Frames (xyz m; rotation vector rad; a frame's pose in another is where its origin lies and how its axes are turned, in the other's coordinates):
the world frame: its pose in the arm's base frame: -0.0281 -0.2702 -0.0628 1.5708 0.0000 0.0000
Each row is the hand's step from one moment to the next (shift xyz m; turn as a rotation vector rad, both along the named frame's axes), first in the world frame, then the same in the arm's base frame.
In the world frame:
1: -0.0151 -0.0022 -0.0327 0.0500 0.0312 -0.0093
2: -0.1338 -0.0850 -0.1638 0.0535 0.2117 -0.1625
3: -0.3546 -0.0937 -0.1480 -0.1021 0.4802 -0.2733
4: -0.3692 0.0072 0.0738 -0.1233 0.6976 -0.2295
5: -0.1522 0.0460 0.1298 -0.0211 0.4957 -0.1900
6: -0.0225 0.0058 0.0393 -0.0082 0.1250 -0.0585
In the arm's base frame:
1: -0.0151 0.0327 -0.0022 0.0500 0.0093 0.0312
2: -0.1338 0.1638 -0.0850 0.0535 0.1625 0.2117
3: -0.3546 0.1480 -0.0937 -0.1021 0.2733 0.4802
4: -0.3692 -0.0738 0.0072 -0.1233 0.2295 0.6976
5: -0.1522 -0.1298 0.0460 -0.0211 0.1900 0.4957
6: -0.0225 -0.0393 0.0058 -0.0082 0.0585 0.1250

